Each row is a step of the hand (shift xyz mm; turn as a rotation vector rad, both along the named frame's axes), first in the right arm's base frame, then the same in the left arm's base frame.
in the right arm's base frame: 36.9 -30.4 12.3 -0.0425 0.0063 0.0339
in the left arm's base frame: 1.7 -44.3 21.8 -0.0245 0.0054 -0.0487
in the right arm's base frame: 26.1 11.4 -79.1 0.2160 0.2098 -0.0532
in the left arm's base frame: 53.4 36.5 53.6 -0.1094 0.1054 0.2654
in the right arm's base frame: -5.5 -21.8 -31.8 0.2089 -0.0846 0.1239
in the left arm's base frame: 38.9 0.2 0.6 -0.0840 -0.2078 0.1262
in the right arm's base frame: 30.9 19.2 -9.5 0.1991 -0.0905 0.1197
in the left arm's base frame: -8.0 7.5 36.0 -0.0758 -0.2065 0.1173
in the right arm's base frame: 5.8 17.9 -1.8 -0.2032 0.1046 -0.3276
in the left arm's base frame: -9.6 12.6 10.2 0.2364 0.3187 -0.0461
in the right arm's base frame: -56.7 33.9 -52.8 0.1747 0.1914 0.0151
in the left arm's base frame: 32.1 74.2 -25.0 -0.1478 0.0745 0.1999
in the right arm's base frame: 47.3 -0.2 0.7 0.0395 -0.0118 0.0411
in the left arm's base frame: -7.7 -19.1 42.6 -0.0326 -0.0444 0.0188
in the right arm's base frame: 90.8 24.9 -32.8 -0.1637 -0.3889 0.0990
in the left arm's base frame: -1.6 -0.4 99.7 0.1663 -0.2885 -0.2774
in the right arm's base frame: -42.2 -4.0 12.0 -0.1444 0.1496 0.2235
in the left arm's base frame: -1.0 7.7 -43.4 -0.2436 0.0673 -0.1712
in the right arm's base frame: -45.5 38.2 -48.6 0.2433 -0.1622 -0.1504
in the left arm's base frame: 24.5 71.1 -15.2 0.1765 -0.1510 0.2327
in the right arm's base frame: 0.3 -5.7 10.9 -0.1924 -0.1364 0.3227
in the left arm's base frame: -5.6 -9.8 -4.9 -0.1537 -0.1859 -0.3187
